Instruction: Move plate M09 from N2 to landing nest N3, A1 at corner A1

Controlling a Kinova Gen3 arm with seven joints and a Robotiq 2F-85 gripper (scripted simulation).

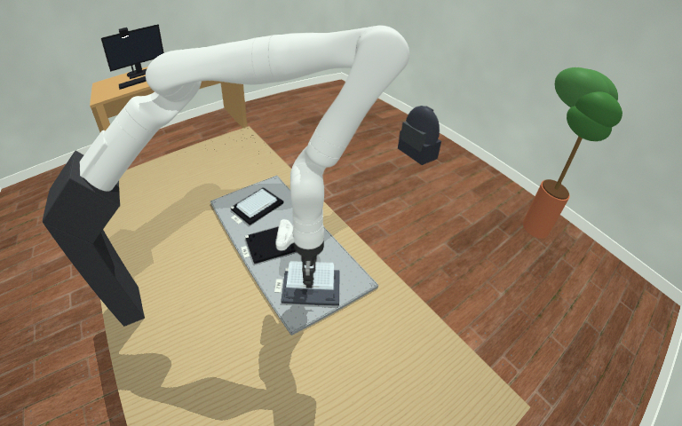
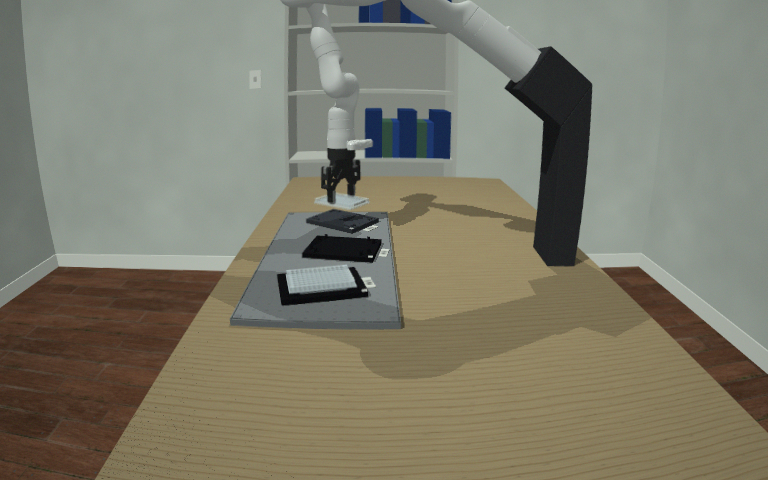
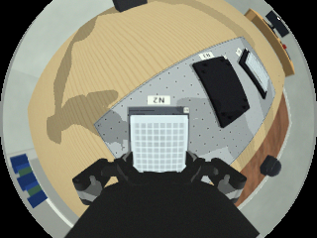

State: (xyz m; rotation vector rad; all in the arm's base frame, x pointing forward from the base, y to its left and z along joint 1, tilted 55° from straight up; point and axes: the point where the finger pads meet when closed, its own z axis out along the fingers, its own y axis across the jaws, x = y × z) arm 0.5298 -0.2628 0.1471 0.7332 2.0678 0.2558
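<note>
My hand is 20 mm short of the black landing nest, 210 mm to the right of it and 70 mm above it. Also, from my hand: plate nest N2 (70 mm below); then plate (10 mm below); then nest label (70 mm behind, 70 mm to the left, 70 mm below).
</note>
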